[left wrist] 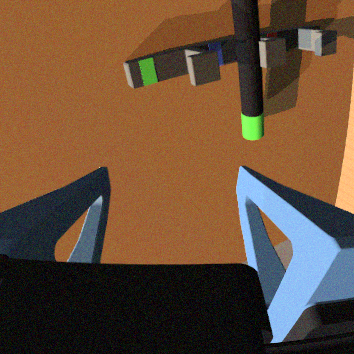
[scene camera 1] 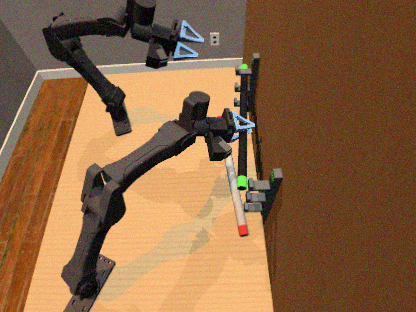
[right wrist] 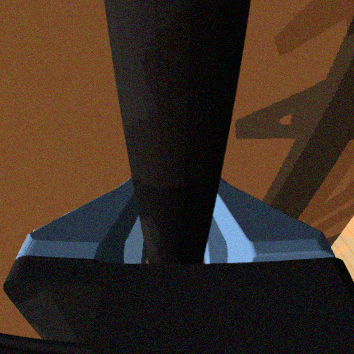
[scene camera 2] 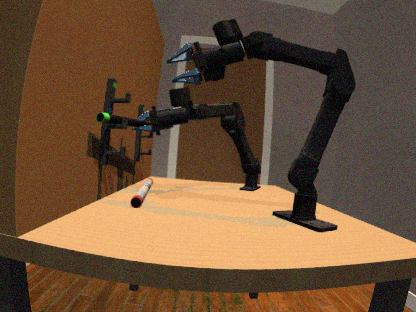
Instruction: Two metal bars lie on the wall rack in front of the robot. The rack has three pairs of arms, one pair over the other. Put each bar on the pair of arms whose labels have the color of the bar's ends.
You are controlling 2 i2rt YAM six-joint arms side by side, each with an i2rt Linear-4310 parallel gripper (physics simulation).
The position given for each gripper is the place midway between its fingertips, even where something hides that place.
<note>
In view: the left gripper (scene camera 2: pixel 169 71), the right gripper (right wrist: pixel 174 177) and a brown wall (scene camera 1: pixel 327 110).
The left gripper shows as well in the left wrist view (left wrist: pixel 173 177) and in scene camera 1 (scene camera 1: pixel 200 48). The brown wall also shows in the left wrist view (left wrist: pixel 172 149) and in the right wrist view (right wrist: pixel 282 148).
</note>
